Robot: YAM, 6 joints.
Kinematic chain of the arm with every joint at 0, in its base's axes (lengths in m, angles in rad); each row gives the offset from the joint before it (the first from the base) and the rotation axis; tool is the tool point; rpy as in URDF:
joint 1: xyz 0 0 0.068 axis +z
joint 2: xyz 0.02 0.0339 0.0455 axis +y
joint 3: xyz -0.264 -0.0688 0 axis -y
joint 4: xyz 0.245 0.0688 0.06 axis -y
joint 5: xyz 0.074 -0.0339 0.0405 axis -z
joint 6: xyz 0.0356 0 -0.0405 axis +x
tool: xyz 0 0 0 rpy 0 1.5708 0
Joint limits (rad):
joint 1: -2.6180..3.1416
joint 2: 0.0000..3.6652
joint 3: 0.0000..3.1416
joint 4: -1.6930..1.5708
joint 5: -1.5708..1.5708
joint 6: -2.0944..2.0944
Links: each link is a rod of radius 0.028 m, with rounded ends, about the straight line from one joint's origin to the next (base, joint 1, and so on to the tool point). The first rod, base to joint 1, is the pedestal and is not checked.
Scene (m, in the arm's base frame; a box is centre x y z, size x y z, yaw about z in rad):
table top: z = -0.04
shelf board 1: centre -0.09 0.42 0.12 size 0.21 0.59 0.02 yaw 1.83
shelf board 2: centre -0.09 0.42 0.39 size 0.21 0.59 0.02 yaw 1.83
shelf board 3: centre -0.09 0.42 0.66 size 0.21 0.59 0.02 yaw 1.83
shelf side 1: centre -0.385 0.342 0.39 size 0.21 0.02 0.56 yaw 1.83
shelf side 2: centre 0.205 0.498 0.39 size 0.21 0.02 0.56 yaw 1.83
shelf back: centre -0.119 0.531 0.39 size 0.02 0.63 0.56 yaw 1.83
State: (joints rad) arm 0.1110 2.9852 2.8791 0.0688 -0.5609 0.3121
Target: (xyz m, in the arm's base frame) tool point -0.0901 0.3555 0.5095
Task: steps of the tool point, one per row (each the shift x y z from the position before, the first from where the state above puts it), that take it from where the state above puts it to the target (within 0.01 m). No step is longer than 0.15 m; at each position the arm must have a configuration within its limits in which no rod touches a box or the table.
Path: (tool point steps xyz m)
1: -0.0307 -0.0134 0.1201
2: -0.0579 -0.0143 0.1084
3: -0.0812 -0.0135 0.0905
4: -0.0990 -0.0112 0.0675
5: -0.1101 -0.0079 0.0409
6: 0.0023 0.0768 -0.0149
7: -0.0232 0.0794 -0.0160
8: -0.0497 0.0730 -0.0168
9: -0.0738 0.0577 -0.0175
10: -0.0924 0.0344 -0.0183
11: -0.1032 0.0054 -0.0189

